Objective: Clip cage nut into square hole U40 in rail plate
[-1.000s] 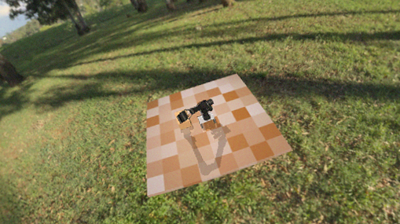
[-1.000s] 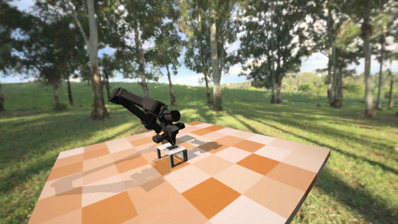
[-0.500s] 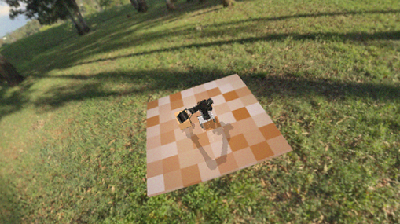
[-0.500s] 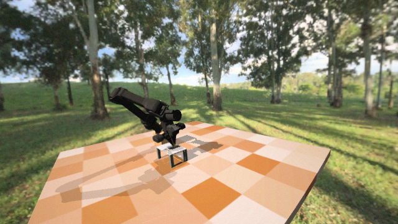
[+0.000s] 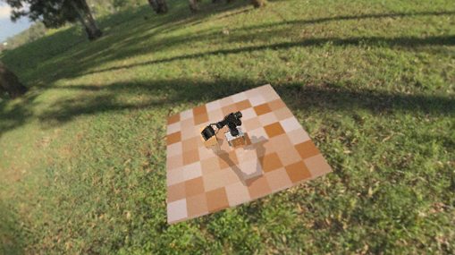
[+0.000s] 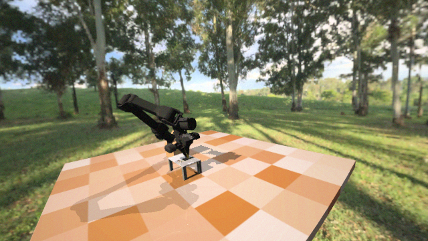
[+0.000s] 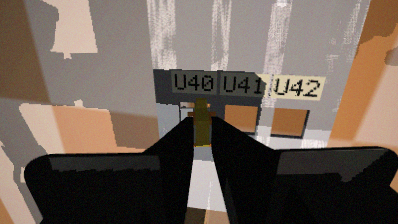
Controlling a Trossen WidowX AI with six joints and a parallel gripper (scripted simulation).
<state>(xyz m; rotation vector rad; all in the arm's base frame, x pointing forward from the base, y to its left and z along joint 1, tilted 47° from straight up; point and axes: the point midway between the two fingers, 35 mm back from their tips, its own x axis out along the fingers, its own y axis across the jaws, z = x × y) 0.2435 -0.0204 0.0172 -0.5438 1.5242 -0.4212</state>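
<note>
Right now the cage nut is 1 cm below my gripper tip.
</note>
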